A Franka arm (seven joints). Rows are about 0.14 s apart.
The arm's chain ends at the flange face. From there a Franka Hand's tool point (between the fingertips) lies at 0.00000 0.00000 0.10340 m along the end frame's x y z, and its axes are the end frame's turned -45 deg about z.
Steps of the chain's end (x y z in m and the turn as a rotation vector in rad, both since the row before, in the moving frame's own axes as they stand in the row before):
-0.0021, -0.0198, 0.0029, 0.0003, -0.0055, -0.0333
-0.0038, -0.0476, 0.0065, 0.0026, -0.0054, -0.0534
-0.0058, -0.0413, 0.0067, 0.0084, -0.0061, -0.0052
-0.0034, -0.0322, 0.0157, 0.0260, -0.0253, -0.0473
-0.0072, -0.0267, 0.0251, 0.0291, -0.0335, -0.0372
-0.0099, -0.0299, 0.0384, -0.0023, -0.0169, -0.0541
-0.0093, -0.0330, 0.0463, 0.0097, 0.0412, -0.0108
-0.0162, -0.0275, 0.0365, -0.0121, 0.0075, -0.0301
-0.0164, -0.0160, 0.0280, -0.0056, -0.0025, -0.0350
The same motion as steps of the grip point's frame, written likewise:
0.0121, -0.0159, 0.0029, 0.0041, -0.0037, -0.0333
0.0308, -0.0369, 0.0065, 0.0057, -0.0020, -0.0534
0.0253, -0.0344, 0.0067, 0.0103, 0.0016, -0.0052
0.0203, -0.0289, 0.0156, 0.0363, 0.0005, -0.0473
0.0134, -0.0285, 0.0250, 0.0443, -0.0031, -0.0372
0.0127, -0.0292, 0.0384, 0.0103, -0.0136, -0.0541
0.0205, -0.0276, 0.0462, -0.0223, 0.0360, -0.0108
0.0077, -0.0295, 0.0365, -0.0139, -0.0033, -0.0301
-0.0009, -0.0227, 0.0280, -0.0022, -0.0057, -0.0350

